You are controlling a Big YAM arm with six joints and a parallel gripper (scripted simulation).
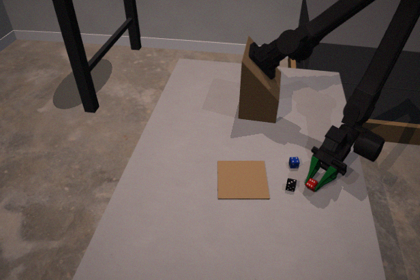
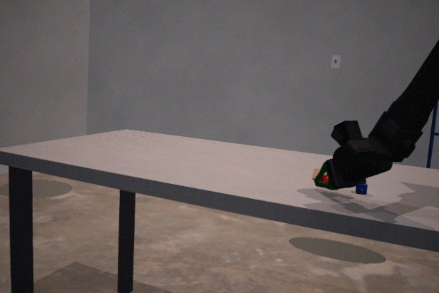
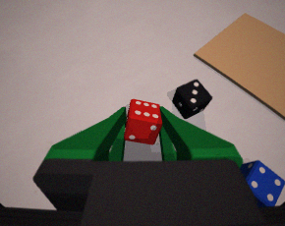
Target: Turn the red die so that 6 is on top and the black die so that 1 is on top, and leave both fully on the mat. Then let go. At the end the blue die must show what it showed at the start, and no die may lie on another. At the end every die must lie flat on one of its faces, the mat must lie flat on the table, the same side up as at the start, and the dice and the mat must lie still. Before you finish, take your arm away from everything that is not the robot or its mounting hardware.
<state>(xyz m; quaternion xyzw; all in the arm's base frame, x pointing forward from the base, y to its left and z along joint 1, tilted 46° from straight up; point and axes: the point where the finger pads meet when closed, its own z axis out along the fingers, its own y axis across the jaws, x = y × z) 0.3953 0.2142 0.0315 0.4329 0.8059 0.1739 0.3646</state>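
Now: hand 1 cm past the black die, 5 cm to the left of it and 1 cm above it. Round my hand: red die: right at my hand; then tan mat: 1 cm behind, 19 cm to the right, 2 cm below; then blue die: 9 cm behind, 4 cm to the right, 1 cm below.
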